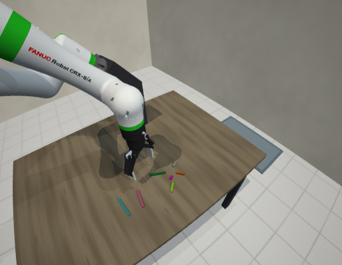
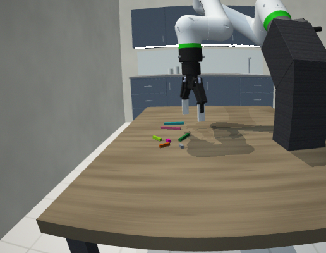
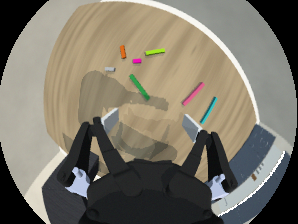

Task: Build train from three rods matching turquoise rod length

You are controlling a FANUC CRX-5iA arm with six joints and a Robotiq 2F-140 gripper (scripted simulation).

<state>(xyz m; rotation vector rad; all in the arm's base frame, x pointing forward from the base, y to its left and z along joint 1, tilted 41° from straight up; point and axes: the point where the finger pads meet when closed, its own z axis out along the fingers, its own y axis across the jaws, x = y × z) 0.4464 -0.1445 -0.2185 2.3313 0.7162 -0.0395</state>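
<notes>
The magenta rod is 8 cm ahead of my hand, 11 cm to the left of it and 7 cm below it. The rest, counted from my hand: green rod 3 cm ahead, 6 cm to the left, 7 cm below; then pink rod 11 cm ahead, 7 cm to the right, 7 cm below; then lime rod 13 cm ahead, 8 cm to the left, 7 cm below.
</notes>
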